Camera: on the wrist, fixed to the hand. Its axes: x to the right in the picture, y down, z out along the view.
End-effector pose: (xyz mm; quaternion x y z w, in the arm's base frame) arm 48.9 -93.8 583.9 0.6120 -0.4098 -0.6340 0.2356
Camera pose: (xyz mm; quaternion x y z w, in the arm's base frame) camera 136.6 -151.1 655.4 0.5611 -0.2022 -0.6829 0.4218
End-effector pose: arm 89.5 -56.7 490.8 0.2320 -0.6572 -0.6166 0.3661
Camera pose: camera 185.1 -107.9 556.5 0.1594 -0.4359 -0.7588 0.4570
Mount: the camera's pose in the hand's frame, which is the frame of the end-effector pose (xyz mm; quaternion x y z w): -8.1 71.7 -104.3 -0.2776 0.0630 0.0004 0.9586
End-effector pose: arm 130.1 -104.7 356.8 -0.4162 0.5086 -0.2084 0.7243
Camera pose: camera 23.2 -99.0 288.7 -0.5867 0.5912 -0.0845 0.5469
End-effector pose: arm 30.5 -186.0 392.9 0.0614 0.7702 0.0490 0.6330
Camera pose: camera -67.9 -116.2 432.0 -0.1196 0.7646 0.2649 0.5753
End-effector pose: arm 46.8 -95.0 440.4 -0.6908 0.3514 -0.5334 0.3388
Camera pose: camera -65.3 -135.4 396.9 -0.7225 0.5066 -0.4572 0.1111
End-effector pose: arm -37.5 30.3 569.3 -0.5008 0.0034 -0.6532 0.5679
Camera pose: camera -54.4 -48.0 470.9 -0.5966 0.2206 -0.6566 0.4054
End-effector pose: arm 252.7 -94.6 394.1 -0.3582 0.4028 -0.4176 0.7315
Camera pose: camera 180.5 -78.6 291.1 -0.5200 0.5483 -0.3108 0.5766
